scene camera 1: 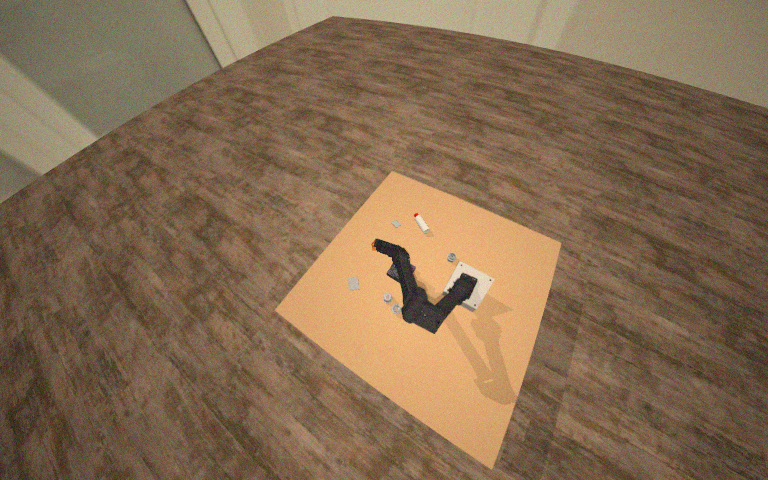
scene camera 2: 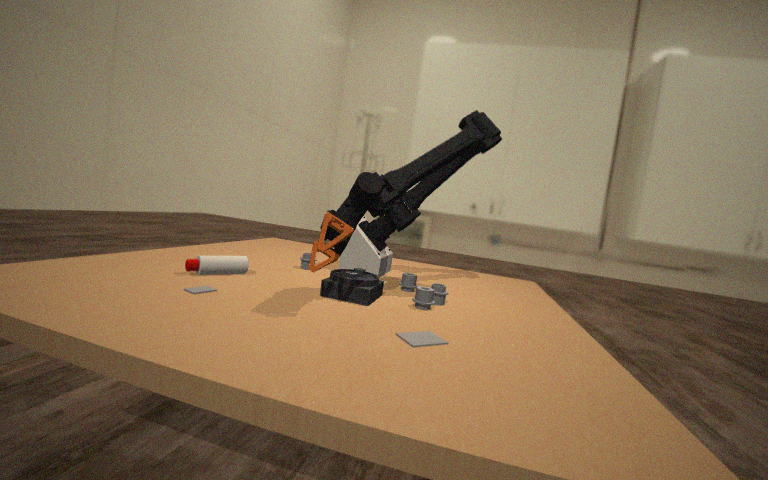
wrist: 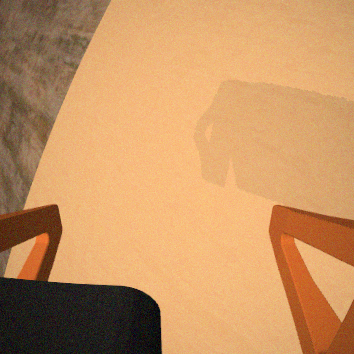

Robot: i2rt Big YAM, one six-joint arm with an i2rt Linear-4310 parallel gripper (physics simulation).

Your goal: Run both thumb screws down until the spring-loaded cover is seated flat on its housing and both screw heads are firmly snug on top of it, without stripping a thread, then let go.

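Places are measured from the arm's base along level axes (x ahead, y left, z up), in metres.
Pixels of known places: gripper, fingertip midpoint: (scene camera 2: 315,261) (wrist: 164,218); arm's base at its link origin: (scene camera 1: 465,285) (scene camera 2: 371,236).
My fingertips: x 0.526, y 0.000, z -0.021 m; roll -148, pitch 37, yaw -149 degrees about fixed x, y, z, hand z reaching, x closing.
Observation:
For each thing: its top centre in the pictures, then the offset to it from my fingertips. Level surfaces: height alone.
- black block-shaped housing at its top centre: (scene camera 2: 355,274) (scene camera 1: 401,268) dx -0.174, dy +0.046, dz -0.049 m
- dark round cover at its top centre: (scene camera 2: 351,272) dx -0.141, dy +0.043, dz -0.040 m
- grey knob at its top centre: (scene camera 2: 309,253) (scene camera 1: 452,255) dx -0.403, dy -0.176, dz -0.056 m
- white cylinder with a red end, top centre: (scene camera 2: 218,255) (scene camera 1: 421,220) dx -0.132, dy -0.321, dz -0.055 m
- mat at its surface level: dz -0.105 m
A black block-shaped housing (scene camera 1: 393,273) (scene camera 2: 351,290) stands on the mat, partly under the arm in the scene camera 1 view. A dark round cover (scene camera 2: 355,273) lies on its top; thumb screws, and whether the cover sits flat, cannot be made out. My gripper (scene camera 1: 374,245) (scene camera 2: 316,260) (wrist: 164,218) has orange fingers and is open and empty. It is tilted down above the mat, beside the housing and apart from it. The housing does not show in the wrist view.
Grey flanged knobs (scene camera 1: 387,297) (scene camera 2: 424,297) stand near the housing; another grey knob (scene camera 1: 451,256) (scene camera 2: 306,260) stands near the white base plate (scene camera 1: 484,281). A white cylinder with a red end (scene camera 1: 421,223) (scene camera 2: 222,264) and two flat grey squares (scene camera 1: 353,283) (scene camera 2: 421,338) lie on the mat (scene camera 1: 453,384).

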